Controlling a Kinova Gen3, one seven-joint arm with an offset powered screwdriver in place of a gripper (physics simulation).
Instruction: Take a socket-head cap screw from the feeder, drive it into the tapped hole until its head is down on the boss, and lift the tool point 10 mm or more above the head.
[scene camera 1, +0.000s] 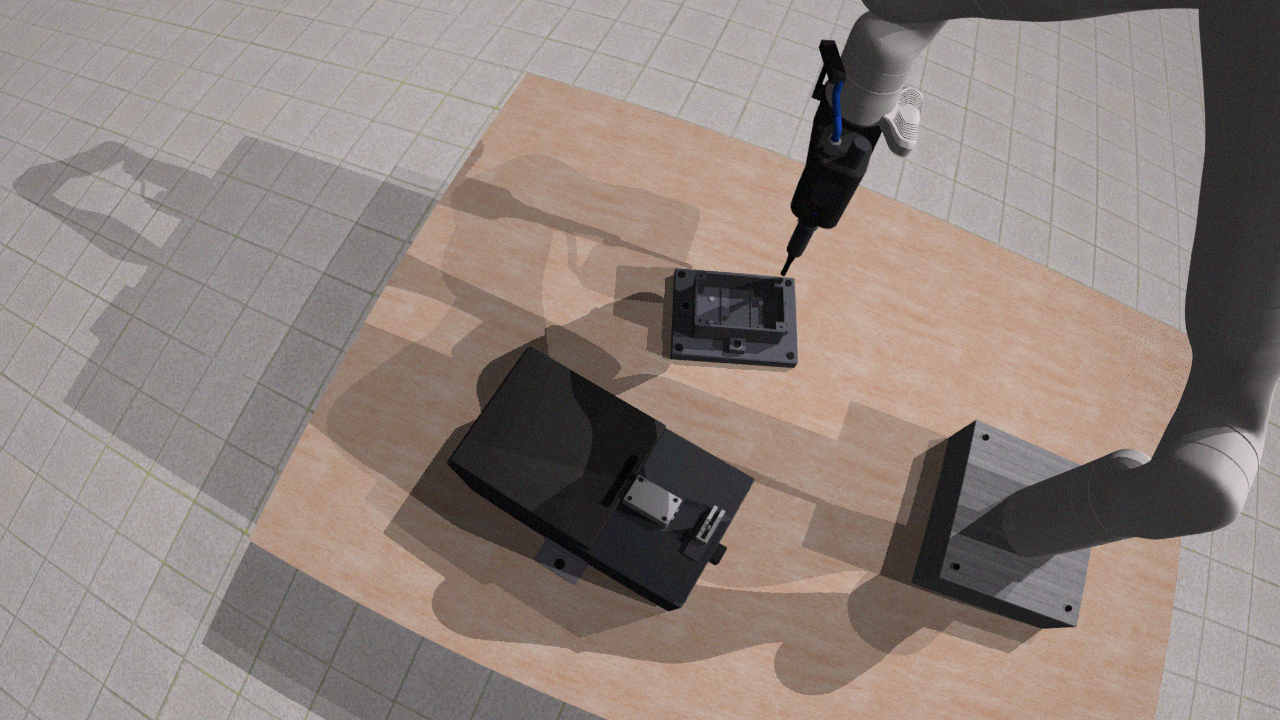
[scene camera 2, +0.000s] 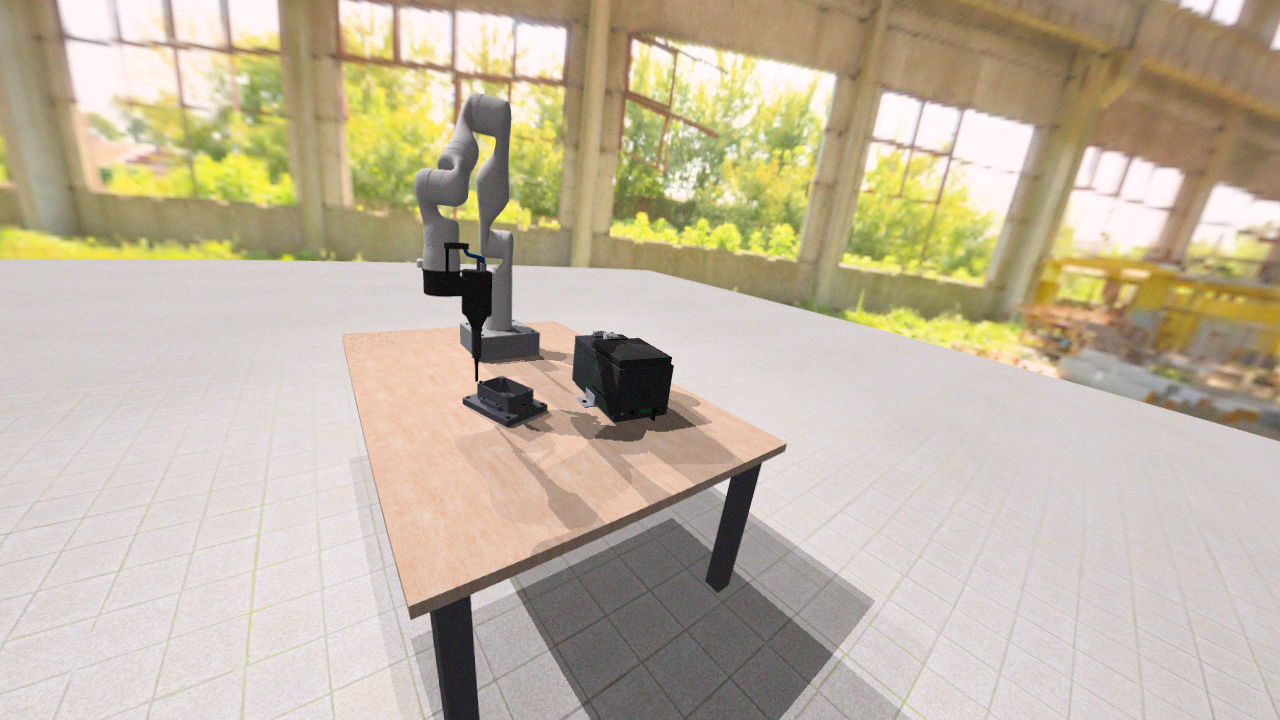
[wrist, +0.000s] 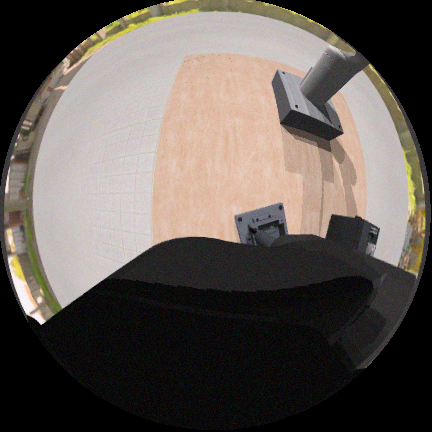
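Note:
My screwdriver (scene camera 1: 785, 272) (scene camera 2: 477, 380) points down, its thin tip over or beside the back right corner of the dark grey part in scene camera 1. The height of the tip and any screw on it are too small to tell. The part is a flat plate (scene camera 1: 765, 352) with corner holes and an open rectangular housing (scene camera 1: 739, 334) (scene camera 2: 516, 401). A small boss (scene camera 1: 735, 345) with a dark hole stands at its front side. The plate also shows in the wrist view (wrist: 270, 210), partly hidden by the tool. The black screw feeder (scene camera 1: 554, 438) (scene camera 2: 623, 376) (wrist: 343, 233) stands apart from it.
The arm's grey base block (scene camera 1: 989, 483) (scene camera 2: 499, 343) (wrist: 304, 119) stands on the wooden table (scene camera 1: 1011, 295) (scene camera 2: 429, 501) (wrist: 220, 140). A small grey bracket (scene camera 1: 561, 564) sticks out at the feeder's side. Shadows of the arm cross the table, part and feeder.

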